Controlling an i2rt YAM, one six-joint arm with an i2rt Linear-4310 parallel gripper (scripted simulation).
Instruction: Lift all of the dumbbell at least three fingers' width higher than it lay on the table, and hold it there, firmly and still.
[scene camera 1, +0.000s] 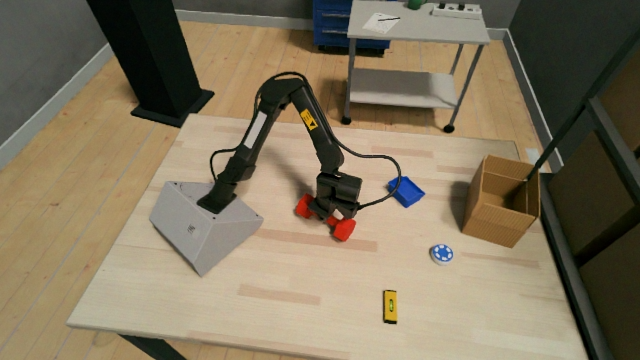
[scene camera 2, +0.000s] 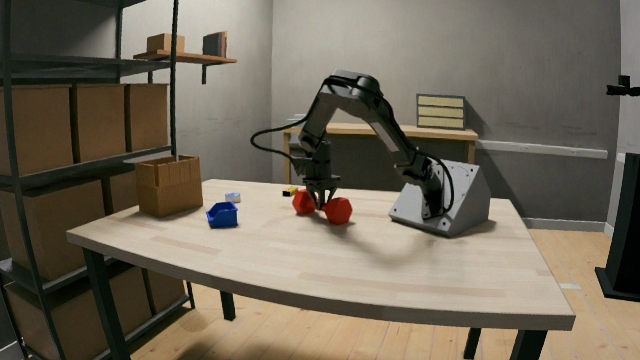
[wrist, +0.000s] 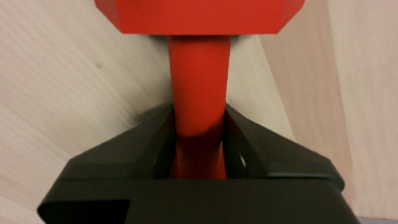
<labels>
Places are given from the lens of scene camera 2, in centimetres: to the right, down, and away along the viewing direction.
gripper (scene camera 2: 321, 209): 1, 9, 117
red dumbbell (scene camera 2: 338, 211): 5, 9, 109
cardboard box (scene camera 2: 178, 184): -48, 2, 120
The marked spots on the red dumbbell and the cardboard box are 54 cm apart.
</labels>
